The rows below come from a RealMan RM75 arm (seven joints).
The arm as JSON. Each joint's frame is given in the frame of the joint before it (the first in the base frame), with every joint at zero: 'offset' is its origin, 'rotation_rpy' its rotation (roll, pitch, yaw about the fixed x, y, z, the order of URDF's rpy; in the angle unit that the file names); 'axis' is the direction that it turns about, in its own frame. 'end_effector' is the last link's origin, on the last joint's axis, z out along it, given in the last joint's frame.
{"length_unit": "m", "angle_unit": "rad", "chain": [
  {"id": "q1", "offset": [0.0, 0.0, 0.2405], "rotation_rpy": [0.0, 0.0, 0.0], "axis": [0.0, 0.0, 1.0]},
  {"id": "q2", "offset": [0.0, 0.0, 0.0], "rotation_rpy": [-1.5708, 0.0, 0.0], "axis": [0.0, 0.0, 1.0]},
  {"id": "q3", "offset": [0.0, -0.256, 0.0], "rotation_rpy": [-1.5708, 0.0, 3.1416], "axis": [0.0, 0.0, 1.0]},
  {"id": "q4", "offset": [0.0, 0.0, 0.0], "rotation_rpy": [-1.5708, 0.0, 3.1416], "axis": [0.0, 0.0, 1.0]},
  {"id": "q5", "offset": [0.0, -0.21, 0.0], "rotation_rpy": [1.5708, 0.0, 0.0], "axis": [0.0, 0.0, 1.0]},
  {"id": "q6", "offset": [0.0, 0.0, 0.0], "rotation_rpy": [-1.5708, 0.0, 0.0], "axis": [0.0, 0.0, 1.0]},
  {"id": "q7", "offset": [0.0, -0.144, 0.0], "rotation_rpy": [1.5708, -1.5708, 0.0], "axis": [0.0, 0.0, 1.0]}
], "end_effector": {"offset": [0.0, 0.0, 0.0], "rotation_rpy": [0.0, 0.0, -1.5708]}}
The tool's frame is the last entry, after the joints.
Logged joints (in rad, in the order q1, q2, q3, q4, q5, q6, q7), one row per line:
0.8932, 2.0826, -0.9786, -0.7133, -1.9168, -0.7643, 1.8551
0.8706, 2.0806, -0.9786, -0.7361, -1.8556, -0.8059, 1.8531
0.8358, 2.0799, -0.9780, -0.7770, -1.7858, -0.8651, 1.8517
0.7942, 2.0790, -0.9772, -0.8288, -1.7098, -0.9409, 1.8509
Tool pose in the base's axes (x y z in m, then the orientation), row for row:
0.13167, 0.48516, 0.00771, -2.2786, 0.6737, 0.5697
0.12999, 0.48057, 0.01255, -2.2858, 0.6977, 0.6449
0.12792, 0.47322, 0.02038, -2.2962, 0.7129, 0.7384
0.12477, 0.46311, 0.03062, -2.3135, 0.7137, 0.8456
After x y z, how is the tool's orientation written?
As a rotation vector, in radians.
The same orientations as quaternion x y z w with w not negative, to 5 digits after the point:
-0.87629, 0.25909, 0.21909, 0.34203
-0.87265, 0.26636, 0.24620, 0.32697
-0.86853, 0.26965, 0.27930, 0.30812
-0.86483, 0.26679, 0.31610, 0.28456

